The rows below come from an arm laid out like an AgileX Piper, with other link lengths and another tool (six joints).
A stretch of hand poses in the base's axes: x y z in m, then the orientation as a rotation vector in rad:
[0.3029 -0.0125 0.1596 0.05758 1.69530 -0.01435]
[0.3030 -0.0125 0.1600 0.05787 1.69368 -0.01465]
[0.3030 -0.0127 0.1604 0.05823 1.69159 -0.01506]
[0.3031 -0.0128 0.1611 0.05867 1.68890 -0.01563]
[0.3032 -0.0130 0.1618 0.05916 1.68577 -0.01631]
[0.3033 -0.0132 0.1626 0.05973 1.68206 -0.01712]
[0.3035 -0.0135 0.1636 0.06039 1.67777 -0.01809]
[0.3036 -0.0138 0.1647 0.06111 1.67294 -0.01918]
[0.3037 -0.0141 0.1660 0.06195 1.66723 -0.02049]
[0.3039 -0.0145 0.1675 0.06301 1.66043 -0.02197]
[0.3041 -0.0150 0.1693 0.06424 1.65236 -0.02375]
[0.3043 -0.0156 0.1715 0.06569 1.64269 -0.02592]
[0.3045 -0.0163 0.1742 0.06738 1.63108 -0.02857]
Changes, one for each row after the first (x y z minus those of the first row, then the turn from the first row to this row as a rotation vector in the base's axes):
[0.0001 0.0000 0.0004 -0.00006 -0.00161 -0.00040]
[0.0001 -0.0002 0.0008 -0.00016 -0.00368 -0.00092]
[0.0002 -0.0003 0.0015 -0.00034 -0.00635 -0.00159]
[0.0003 -0.0005 0.0022 -0.00056 -0.00946 -0.00238]
[0.0004 -0.0007 0.0030 -0.00084 -0.01314 -0.00330]
[0.0006 -0.0010 0.0040 -0.00118 -0.01740 -0.00440]
[0.0007 -0.0013 0.0051 -0.00158 -0.02219 -0.00561]
[0.0008 -0.0016 0.0064 -0.00207 -0.02785 -0.00705]
[0.0010 -0.0020 0.0079 -0.00257 -0.03460 -0.00877]
[0.0012 -0.0025 0.0097 -0.00319 -0.04260 -0.01080]
[0.0014 -0.0031 0.0119 -0.00397 -0.05218 -0.01325]
[0.0016 -0.0038 0.0146 -0.00498 -0.06369 -0.01619]

